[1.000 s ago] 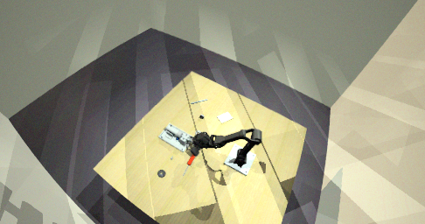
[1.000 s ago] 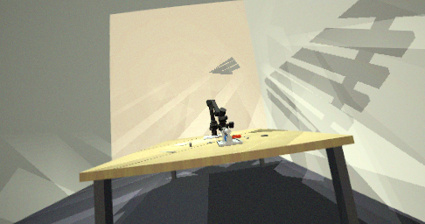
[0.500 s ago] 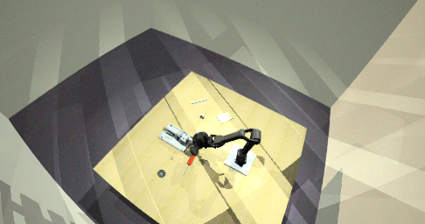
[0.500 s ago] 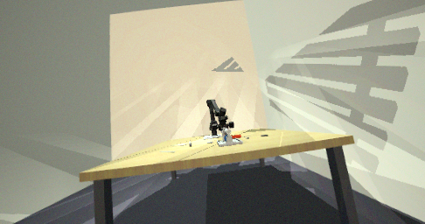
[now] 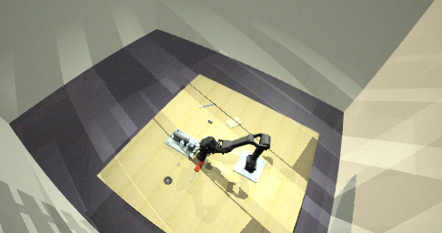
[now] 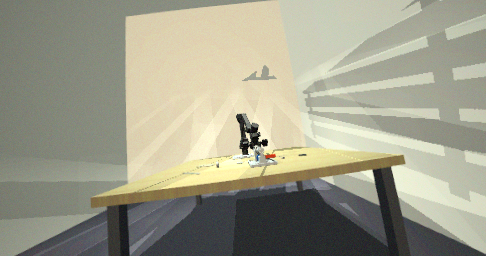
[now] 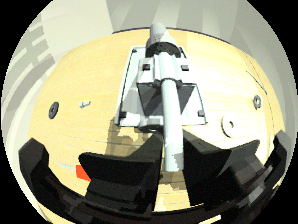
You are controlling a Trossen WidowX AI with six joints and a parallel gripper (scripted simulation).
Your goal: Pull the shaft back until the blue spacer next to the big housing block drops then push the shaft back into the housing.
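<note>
The long pale shaft is 60 mm ahead of my gripper tip, 10 mm to the left of it and 20 mm above it. Also, from my gripper tip: thin bar 260 mm ahead, 380 mm to the right, 50 mm below; then blue spacer 110 mm ahead, 20 mm to the left, 30 mm below; then paper slip 20 mm behind, 400 mm to the right, 50 mm below.
</note>
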